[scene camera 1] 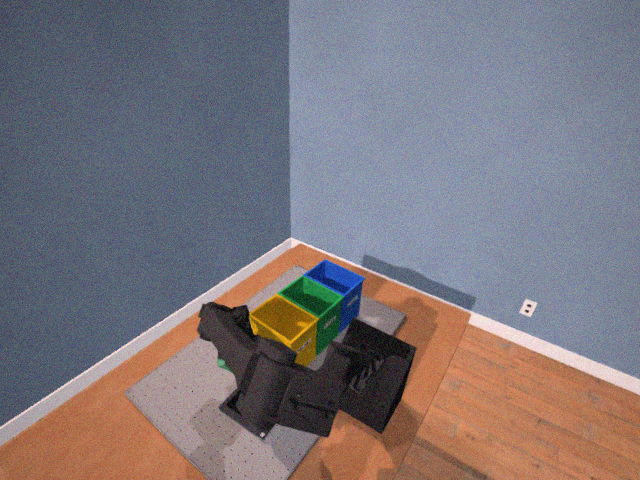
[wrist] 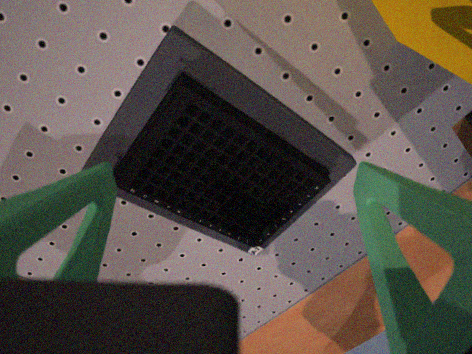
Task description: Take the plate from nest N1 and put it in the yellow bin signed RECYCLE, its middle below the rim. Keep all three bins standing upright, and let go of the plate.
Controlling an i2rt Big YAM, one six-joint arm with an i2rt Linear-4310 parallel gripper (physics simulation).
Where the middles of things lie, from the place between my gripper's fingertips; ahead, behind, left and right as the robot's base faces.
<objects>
My hand is 5 cm past the black plate (wrist: 198, 156), 4 cm to the right of it and 8 cm above it. Round my hand: blue bin (scene camera 1: 334, 277) (5 cm ahead, 42 cm to the right, 1 cm below); yellow bin (scene camera 1: 278, 319) (3 cm ahead, 16 cm to the right, 1 cm below); green bin (scene camera 1: 325, 304) (4 cm ahead, 29 cm to the right, 1 cm below).
</objects>
